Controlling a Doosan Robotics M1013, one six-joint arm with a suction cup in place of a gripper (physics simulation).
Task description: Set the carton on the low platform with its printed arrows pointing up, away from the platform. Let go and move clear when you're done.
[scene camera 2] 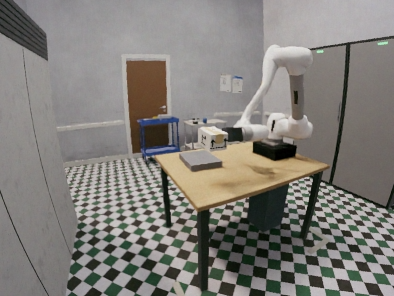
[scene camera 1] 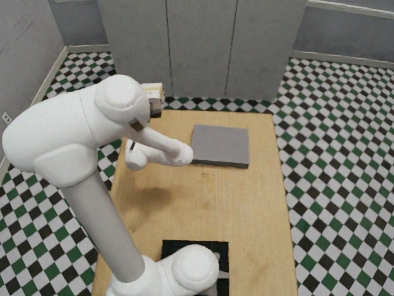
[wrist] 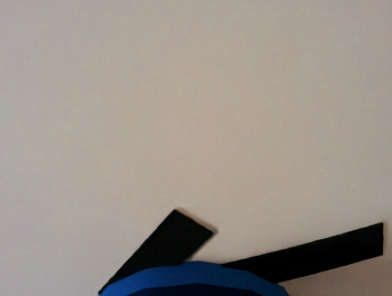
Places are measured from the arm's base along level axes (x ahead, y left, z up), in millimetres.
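Where they show: hand, tool point: (wrist: pixel 194 278); arm's base, link origin: (scene camera 2: pixel 273 143).
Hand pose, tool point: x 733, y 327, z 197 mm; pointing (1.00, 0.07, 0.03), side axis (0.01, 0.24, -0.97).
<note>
Things, the pixels of their top centre, and the offset from my tool point. "spot": a spot on its surface instead. Level surfaces: height alone.
- white carton, top centre: (wrist: pixel 79 205) (scene camera 1: pixel 146 89) (scene camera 2: pixel 212 128) dx +39, dy +5, dz +42 mm
- carton's pale face, surface spot: (wrist: pixel 195 125) spot: dx -9, dy -37, dz -8 mm
- low grey platform, top centre: (scene camera 1: pixel 220 142) (scene camera 2: pixel 199 156) dx -34, dy -391, dz -249 mm
- wooden table, surface height: dz -297 mm
The white carton (scene camera 1: pixel 153 92) (scene camera 2: pixel 212 138) with tan tape is held in the air on my suction gripper (scene camera 1: pixel 156 106) (scene camera 2: pixel 229 134). The tool lies about level and grips the carton by a side face. In scene camera 2, black arrows on the carton's near face point up. In the wrist view, the carton's pale face (wrist: pixel 195 125) fills the background behind the blue cup (wrist: pixel 195 280), with two black bars beside it. The low grey platform (scene camera 1: pixel 220 144) (scene camera 2: pixel 201 160) lies flat on the table, apart from the carton. The contact under the cup is hidden.
The wooden table (scene camera 1: pixel 250 200) (scene camera 2: pixel 235 177) carries the platform and the arm's black base (scene camera 1: pixel 172 246) (scene camera 2: pixel 274 150). Grey cabinets (scene camera 1: pixel 200 50) stand beyond the table's far edge. A blue cart (scene camera 2: pixel 159 120) and a pale cart stand by the wall.
</note>
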